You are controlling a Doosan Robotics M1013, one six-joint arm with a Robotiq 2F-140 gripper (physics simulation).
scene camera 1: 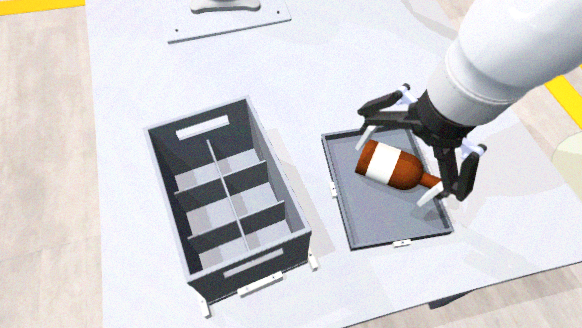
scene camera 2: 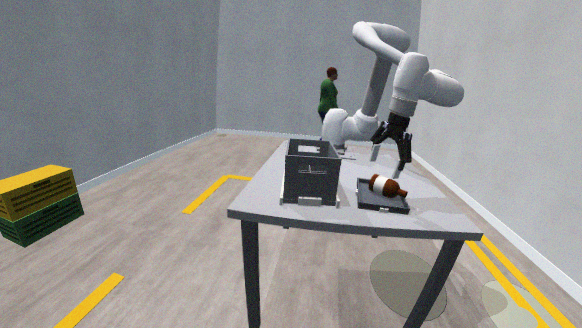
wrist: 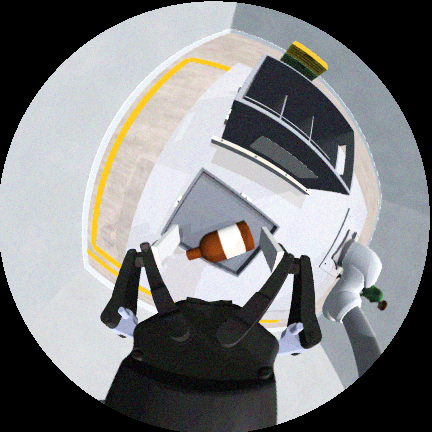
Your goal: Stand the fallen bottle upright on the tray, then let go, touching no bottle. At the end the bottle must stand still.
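Frame: origin at the arm's base, x ahead, y left, z up, level; centimetres.
Where they show: gripper, fingertip midpoint: [scene camera 1: 391,171] [scene camera 2: 382,169] [wrist: 218,234]; arm's base, link origin: [wrist: 342,250].
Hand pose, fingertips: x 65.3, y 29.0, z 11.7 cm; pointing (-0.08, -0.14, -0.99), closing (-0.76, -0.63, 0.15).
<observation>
Each offset is from my fingertips to the top centre of the thing.
The brown bottle with a white label @(dz -5.2, dx -4.7, dy +4.5 cm) [scene camera 1: 384,164] [scene camera 2: 385,186] [wrist: 231,242] lies on its side on the grey tray @(dz -10.5, dx -3.9, dy +1.4 cm) [scene camera 1: 370,220] [scene camera 2: 371,203] [wrist: 205,195]. In scene camera 1 its base points to the upper left and its neck to the lower right, reaching the tray's right rim. A finger hides the neck's end there; it shows in the wrist view. My gripper [scene camera 1: 390,175] [scene camera 2: 385,168] [wrist: 218,234] is open and empty, above the bottle. In the wrist view one fingertip is beyond the base side and the other beyond the neck side.
A dark divided crate @(dz +4.5, dx +0.5, dy -28.1 cm) [scene camera 1: 300,250] [scene camera 2: 312,185] [wrist: 240,122] stands beside the tray, held by white blocks. The arm's base plate [scene camera 1: 230,29] is at the table's back. A person in green [scene camera 2: 328,95] [wrist: 373,293] is behind the table. Yellow and green boxes [scene camera 2: 40,192] stand at far left.
</observation>
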